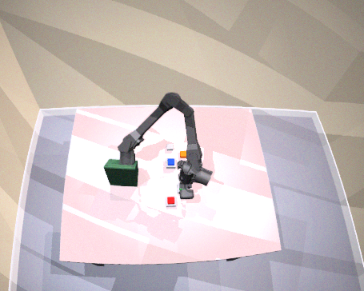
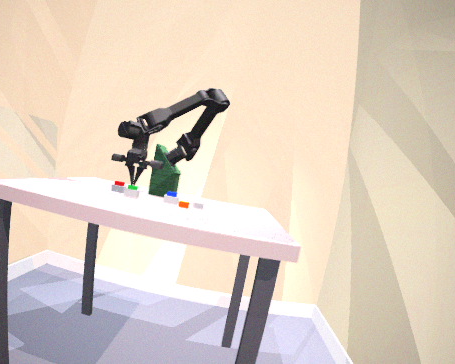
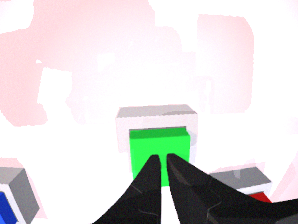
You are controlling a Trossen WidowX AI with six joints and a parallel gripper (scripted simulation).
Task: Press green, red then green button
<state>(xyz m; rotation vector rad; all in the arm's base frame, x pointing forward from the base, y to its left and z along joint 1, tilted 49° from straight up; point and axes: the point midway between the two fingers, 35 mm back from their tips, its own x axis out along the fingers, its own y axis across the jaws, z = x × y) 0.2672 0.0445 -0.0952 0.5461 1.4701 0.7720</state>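
The green button is 1 cm below my gripper tip. Also, from my gripper tip: blue button: 13 cm to the left, 7 cm behind, 1 cm below; red button: 8 cm to the right, 6 cm behind, 1 cm below.
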